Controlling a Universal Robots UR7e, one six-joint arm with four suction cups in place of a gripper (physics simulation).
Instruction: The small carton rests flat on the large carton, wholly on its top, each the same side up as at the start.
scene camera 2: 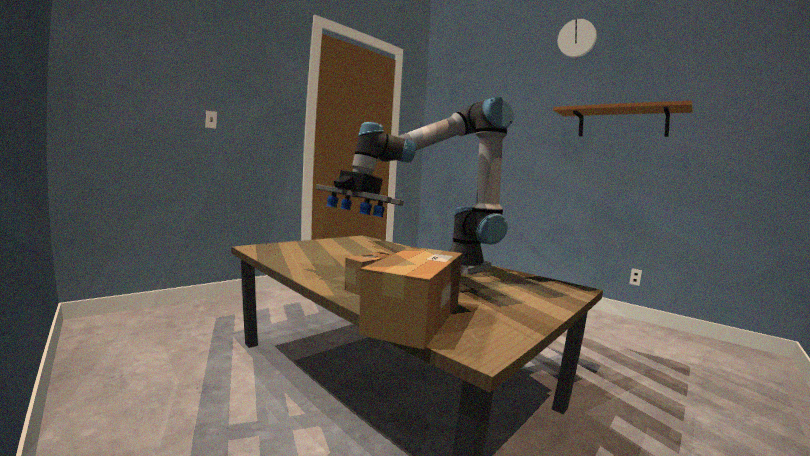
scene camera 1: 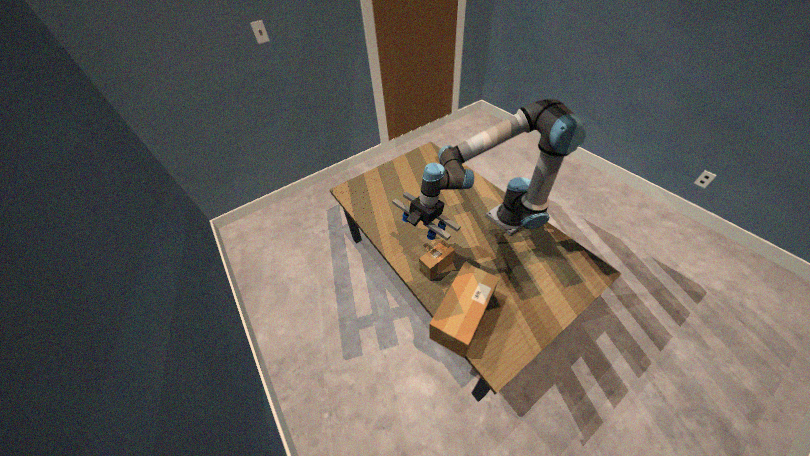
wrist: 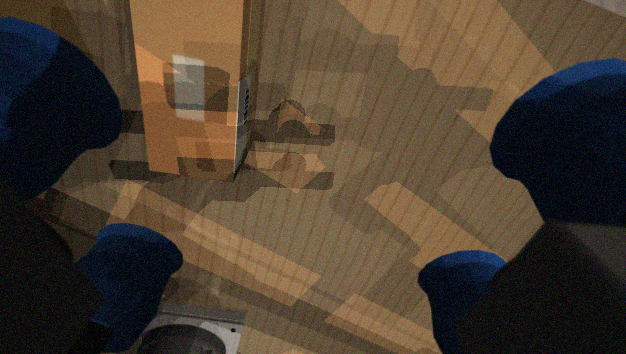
Labels:
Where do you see a large carton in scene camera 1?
454, 325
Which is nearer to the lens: the large carton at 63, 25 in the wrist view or the small carton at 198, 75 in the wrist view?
The small carton.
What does the small carton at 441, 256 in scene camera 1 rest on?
The table.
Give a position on my suction head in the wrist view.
555, 139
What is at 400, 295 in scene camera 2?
A large carton.

